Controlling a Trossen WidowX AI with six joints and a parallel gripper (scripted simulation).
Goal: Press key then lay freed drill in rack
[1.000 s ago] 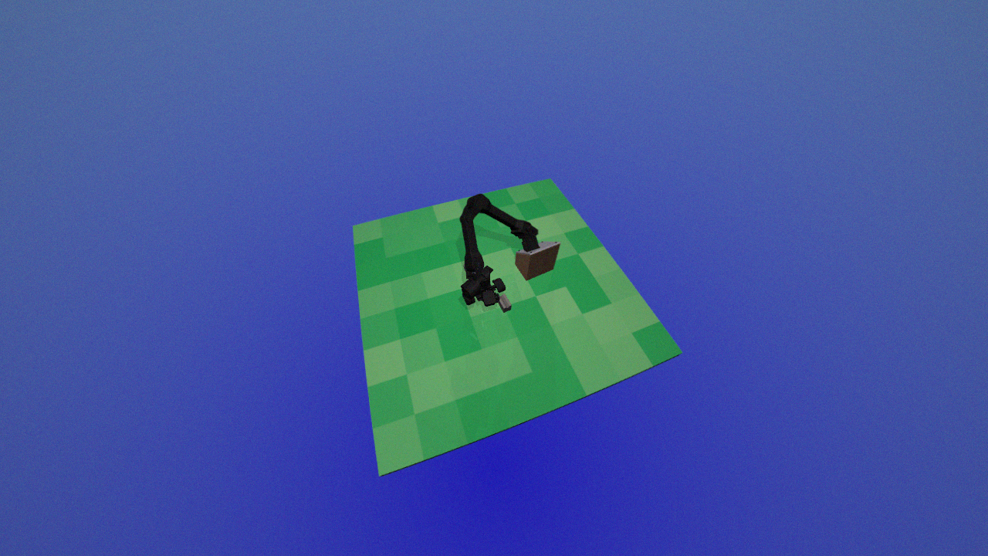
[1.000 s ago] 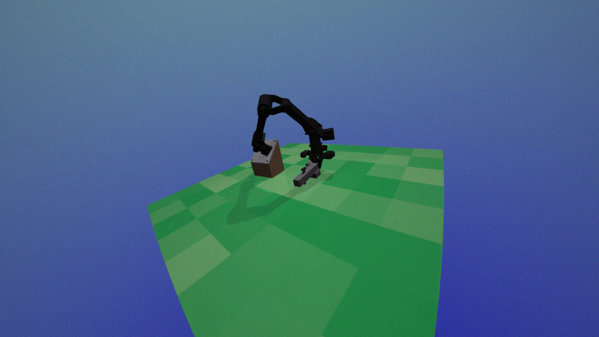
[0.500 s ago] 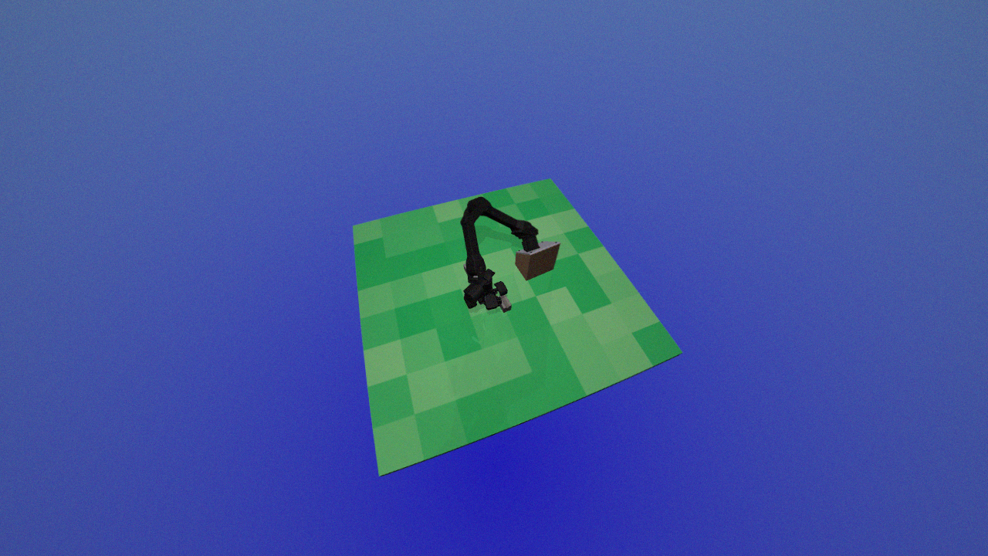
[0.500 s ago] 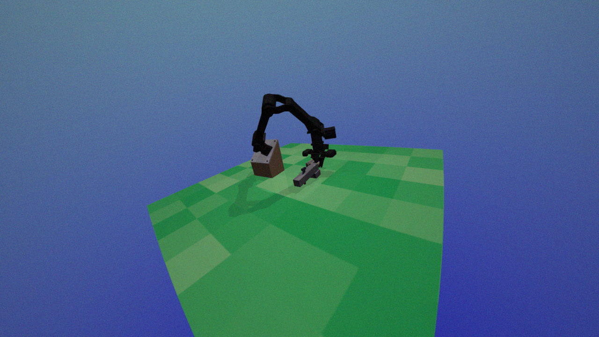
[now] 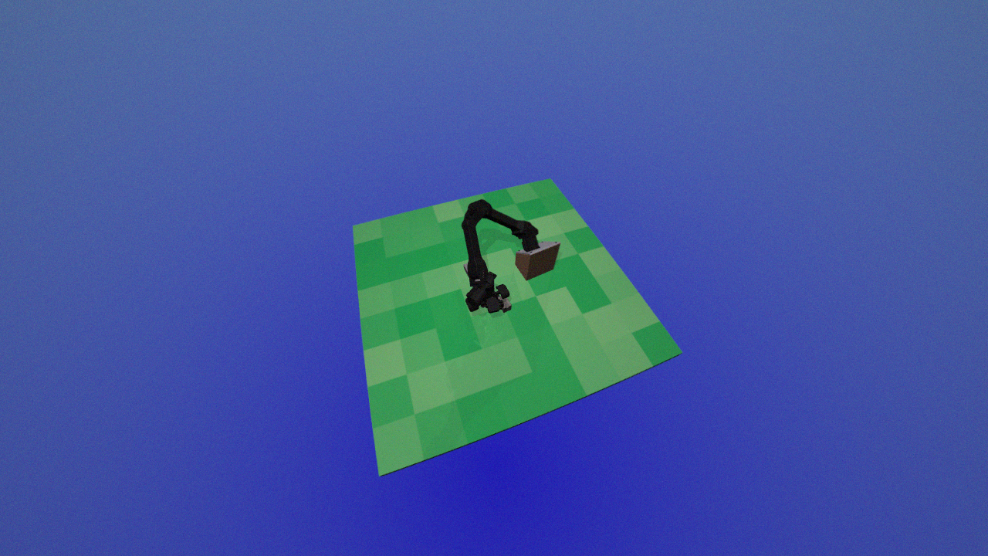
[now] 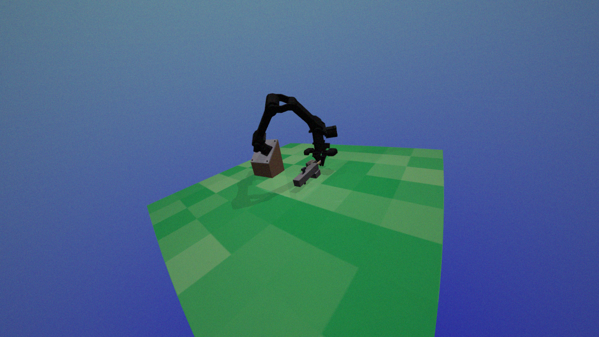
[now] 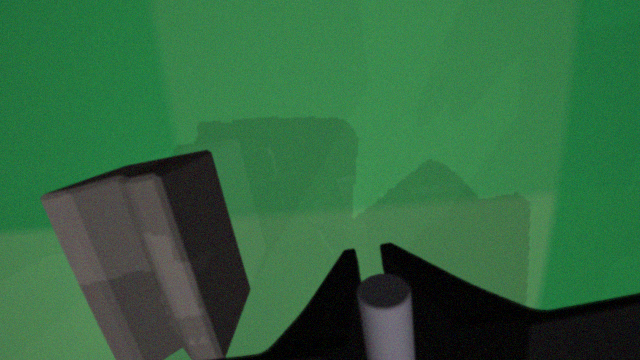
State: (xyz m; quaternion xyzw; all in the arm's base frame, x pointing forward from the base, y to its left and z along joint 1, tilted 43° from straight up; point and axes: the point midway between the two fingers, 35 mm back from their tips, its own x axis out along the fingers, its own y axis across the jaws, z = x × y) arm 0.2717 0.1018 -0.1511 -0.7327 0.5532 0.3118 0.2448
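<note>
Right now the drill is 5 cm to the right of my gripper tip, 3 cm above it and 1 cm ahead of it. Also, from my gripper tip: dark part (18 cm to the right, 3 cm ahead, 3 cm above); rack (8 cm behind).
</note>
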